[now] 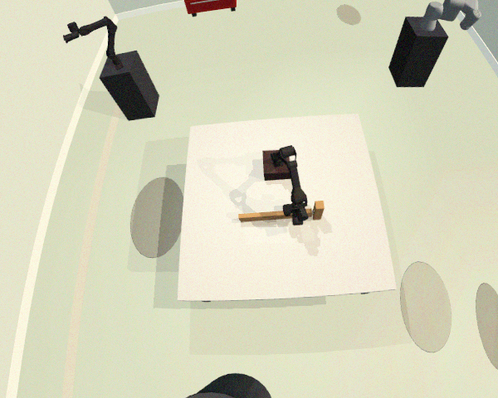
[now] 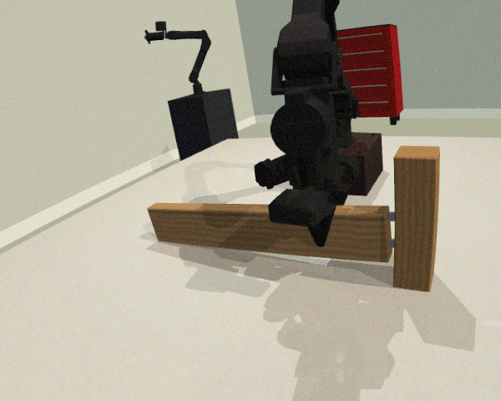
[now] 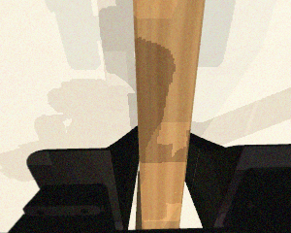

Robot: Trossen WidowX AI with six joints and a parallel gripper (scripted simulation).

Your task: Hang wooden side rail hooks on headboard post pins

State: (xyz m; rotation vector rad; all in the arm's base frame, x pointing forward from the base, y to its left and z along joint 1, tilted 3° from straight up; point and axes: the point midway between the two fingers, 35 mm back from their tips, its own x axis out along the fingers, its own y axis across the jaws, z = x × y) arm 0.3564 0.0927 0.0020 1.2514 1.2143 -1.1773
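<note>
Right now the headboard post is 130 mm to the left of my gripper tip and 40 mm above it.
</note>
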